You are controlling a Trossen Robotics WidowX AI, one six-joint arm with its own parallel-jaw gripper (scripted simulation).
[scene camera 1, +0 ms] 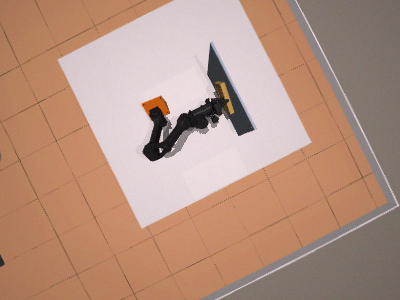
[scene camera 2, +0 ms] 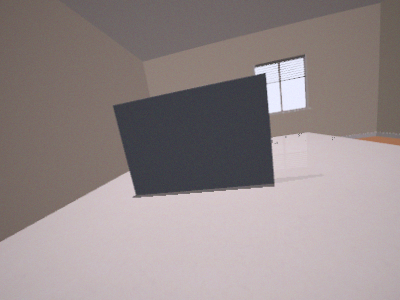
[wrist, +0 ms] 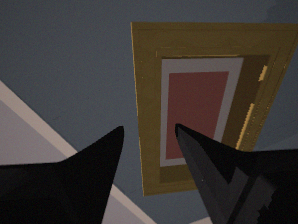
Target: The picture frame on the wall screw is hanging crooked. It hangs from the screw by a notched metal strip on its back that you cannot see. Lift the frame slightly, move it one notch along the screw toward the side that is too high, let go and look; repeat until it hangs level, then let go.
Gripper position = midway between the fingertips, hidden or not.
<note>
In view: the gripper [wrist: 149,128], a picture frame [wrist: 220,79] and a wall panel [scene camera 2: 214,136].
The wall panel also shows in scene camera 1 [scene camera 1: 241,119] and in the wrist view [wrist: 76,72]. Scene camera 2 does not show the picture frame, which is hidden by the wall panel.
</note>
